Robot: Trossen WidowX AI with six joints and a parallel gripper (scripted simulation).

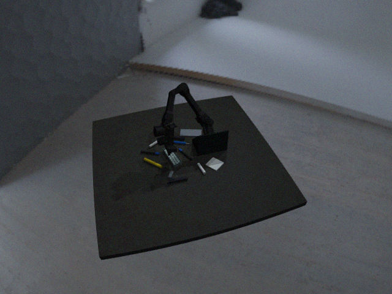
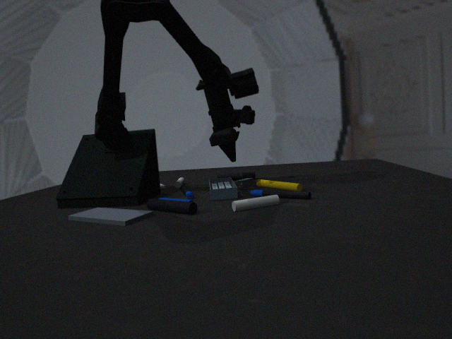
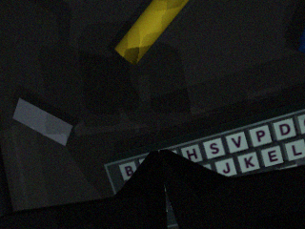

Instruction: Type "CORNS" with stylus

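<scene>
My gripper tip is 13 cm past the blue stylus, 17 cm to the left of it and 7 cm above it. Also, from my gripper tip: small grey block (1 cm ahead, 11 cm to the left, 7 cm below); yellow rod (11 cm ahead, 2 cm to the right, 7 cm below); grey flat plate (21 cm behind, 28 cm to the right, 7 cm below).
</scene>
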